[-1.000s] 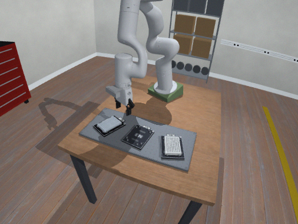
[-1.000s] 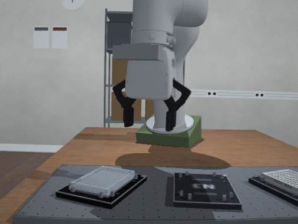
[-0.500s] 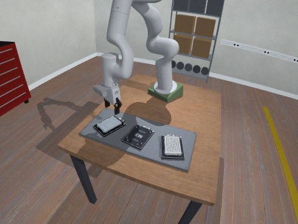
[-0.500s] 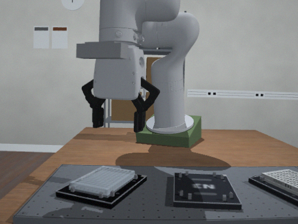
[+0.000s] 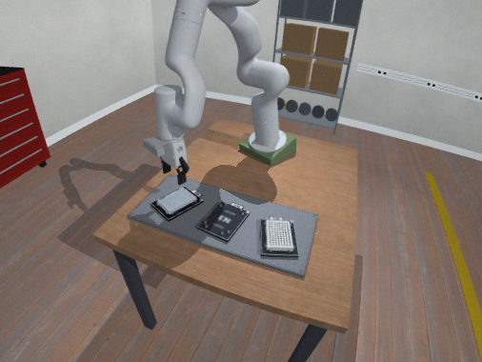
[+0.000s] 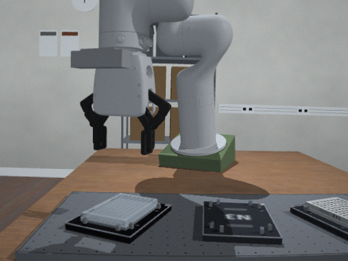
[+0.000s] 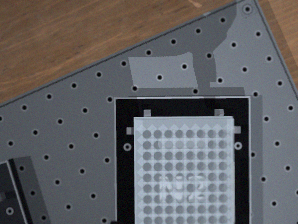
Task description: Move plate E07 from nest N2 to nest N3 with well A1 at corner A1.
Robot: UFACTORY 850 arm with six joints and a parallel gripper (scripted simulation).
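My hand is 11 cm above the clear well plate. Round my hand: nest N2: 13 cm below; then landing nest N3: 20 cm to the left, 13 cm below, 1 cm behind; then A1 corner mark: 12 cm below, 7 cm to the left, 6 cm behind.
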